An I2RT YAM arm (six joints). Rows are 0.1 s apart.
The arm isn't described. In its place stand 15 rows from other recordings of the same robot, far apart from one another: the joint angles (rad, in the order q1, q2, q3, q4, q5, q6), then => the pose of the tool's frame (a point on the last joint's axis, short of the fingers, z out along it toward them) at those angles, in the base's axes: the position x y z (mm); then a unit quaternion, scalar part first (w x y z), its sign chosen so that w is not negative.
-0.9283, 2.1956, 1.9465, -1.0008, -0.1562, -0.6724 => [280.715 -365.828 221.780 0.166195 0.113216 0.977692 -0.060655]
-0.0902, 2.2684, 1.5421, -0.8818, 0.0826, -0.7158 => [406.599 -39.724 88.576 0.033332 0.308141 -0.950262 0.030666]
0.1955, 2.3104, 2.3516, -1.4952, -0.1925, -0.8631 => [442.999 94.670 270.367 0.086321 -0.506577 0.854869 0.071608]
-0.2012, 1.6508, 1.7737, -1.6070, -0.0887, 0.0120 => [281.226 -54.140 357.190 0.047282 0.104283 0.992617 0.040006]
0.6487, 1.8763, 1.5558, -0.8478, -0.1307, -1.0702 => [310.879 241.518 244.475 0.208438 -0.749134 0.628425 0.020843]
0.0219, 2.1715, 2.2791, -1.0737, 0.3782, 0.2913 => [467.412 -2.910 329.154 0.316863 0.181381 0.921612 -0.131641]
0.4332, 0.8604, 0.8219, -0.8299, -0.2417, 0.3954 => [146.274 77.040 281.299 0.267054 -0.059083 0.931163 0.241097]
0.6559, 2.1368, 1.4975, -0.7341, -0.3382, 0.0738 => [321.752 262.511 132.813 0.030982 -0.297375 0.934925 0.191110]
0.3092, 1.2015, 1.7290, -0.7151, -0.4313, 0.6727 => [196.154 78.284 515.041 0.471707 0.001771 0.764662 0.439069]
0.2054, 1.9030, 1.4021, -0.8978, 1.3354, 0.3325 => [363.318 40.332 216.957 0.228979 0.102791 0.777384 -0.576781]
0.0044, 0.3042, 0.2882, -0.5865, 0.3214, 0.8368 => [102.896 -10.793 187.573 0.477238 0.421332 0.768974 0.058324]
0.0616, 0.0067, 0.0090, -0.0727, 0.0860, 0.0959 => [110.042 3.724 168.133 0.681516 0.041837 0.730267 0.022236]
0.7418, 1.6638, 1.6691, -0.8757, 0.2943, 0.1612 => [271.539 234.831 355.030 0.365458 -0.217763 0.904675 0.024155]
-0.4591, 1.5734, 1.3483, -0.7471, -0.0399, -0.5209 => [300.618 -147.020 290.782 0.269075 -0.035395 0.954716 -0.121917]
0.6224, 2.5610, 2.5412, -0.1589, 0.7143, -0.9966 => [489.847 322.781 295.513 0.540342 -0.365842 0.658262 -0.375341]
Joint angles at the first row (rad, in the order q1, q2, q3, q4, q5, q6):
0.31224 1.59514 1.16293 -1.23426 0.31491 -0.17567
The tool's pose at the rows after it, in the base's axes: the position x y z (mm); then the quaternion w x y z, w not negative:
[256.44 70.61 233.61 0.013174 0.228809 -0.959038 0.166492]
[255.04 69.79 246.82 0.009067 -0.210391 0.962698 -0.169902]
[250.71 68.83 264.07 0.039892 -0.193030 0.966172 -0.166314]
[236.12 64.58 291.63 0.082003 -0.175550 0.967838 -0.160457]
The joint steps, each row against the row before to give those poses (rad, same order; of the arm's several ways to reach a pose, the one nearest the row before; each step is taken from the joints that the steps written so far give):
0.00000 -0.01680 0.03051 -0.00611 0.01640 0.02861
-0.00002 -0.02784 0.02519 -0.01412 0.01030 0.03165
0.00156 -0.04425 0.02592 -0.01219 -0.00038 0.02749
0.00188 -0.08737 0.02899 -0.03434 0.00000 0.02325

